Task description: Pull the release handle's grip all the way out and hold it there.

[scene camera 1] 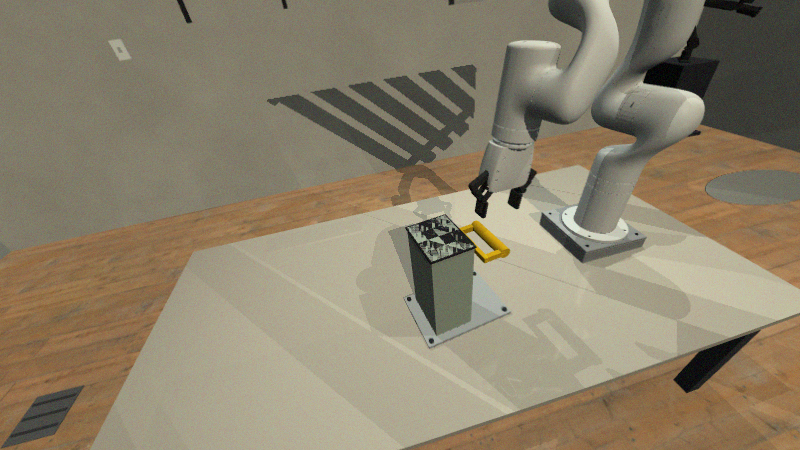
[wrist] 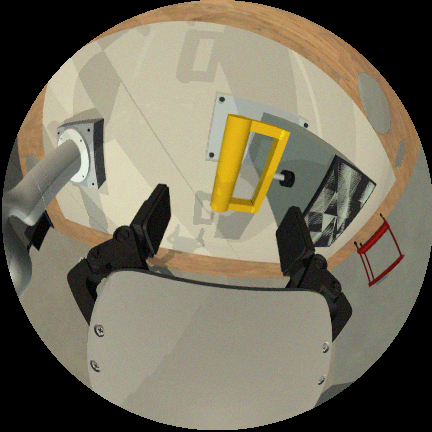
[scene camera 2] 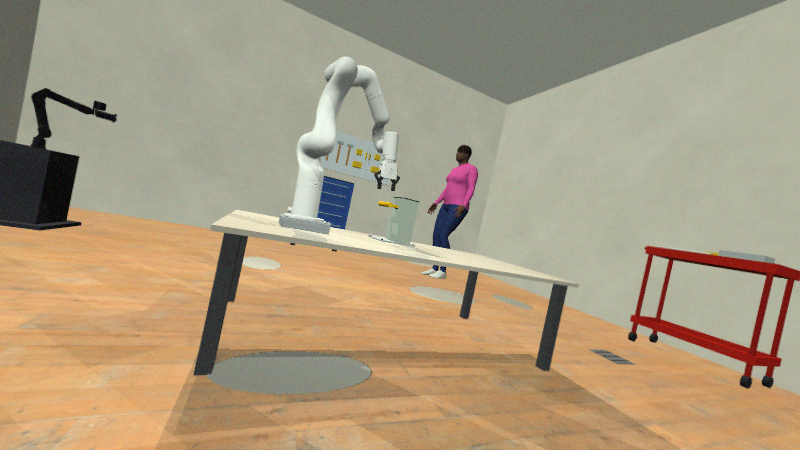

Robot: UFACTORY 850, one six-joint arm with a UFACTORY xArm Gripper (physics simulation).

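Observation:
The release handle (scene camera 1: 490,237) (scene camera 2: 386,204) (wrist: 230,165) is a yellow rectangular loop with a thick round grip bar on its outer side. It stands out sideways from a grey-green upright box (scene camera 1: 453,296) (scene camera 2: 405,223) (wrist: 310,160) near its top, on the side toward the robot base. In the wrist view a short pale rod runs from the loop into a black collar (wrist: 287,178) on the box. My gripper (scene camera 1: 497,205) (scene camera 2: 386,186) (wrist: 227,209) is open and empty. It points down above the handle and apart from it, toward the wall side in scene camera 1.
The box has a patterned black-and-white top and stands on a bolted grey plate (scene camera 1: 487,308) (wrist: 215,130) on the table (scene camera 1: 268,358). The robot base (scene camera 1: 593,235) (scene camera 2: 304,222) is on the same table. A person (scene camera 2: 459,184) and a red cart (scene camera 2: 693,337) are beyond the table.

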